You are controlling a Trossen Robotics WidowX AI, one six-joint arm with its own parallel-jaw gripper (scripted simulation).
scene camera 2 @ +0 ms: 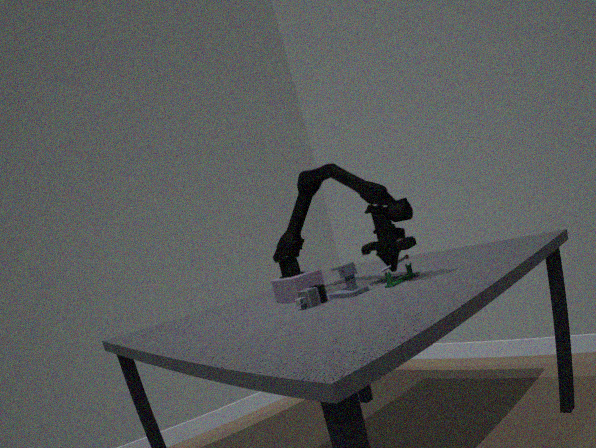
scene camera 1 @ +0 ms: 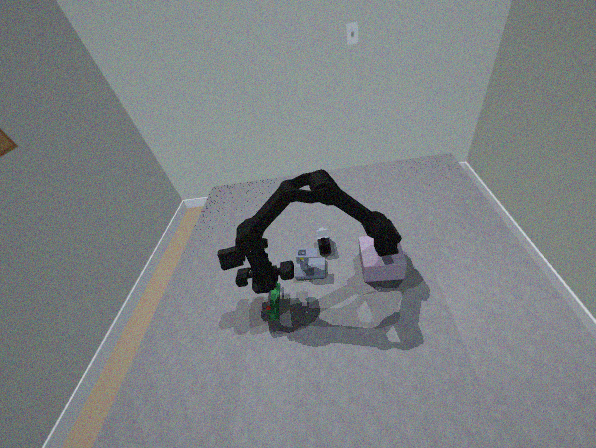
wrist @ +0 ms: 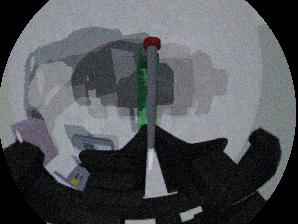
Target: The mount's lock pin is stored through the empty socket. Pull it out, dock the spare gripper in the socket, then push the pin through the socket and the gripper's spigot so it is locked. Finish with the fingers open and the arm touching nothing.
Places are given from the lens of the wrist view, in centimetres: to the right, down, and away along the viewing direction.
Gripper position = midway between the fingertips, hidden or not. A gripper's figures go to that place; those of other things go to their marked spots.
gripper [wrist: 148, 126]: 0, 2, 10
lock pin [wrist: 151, 44]: 0, -5, 5
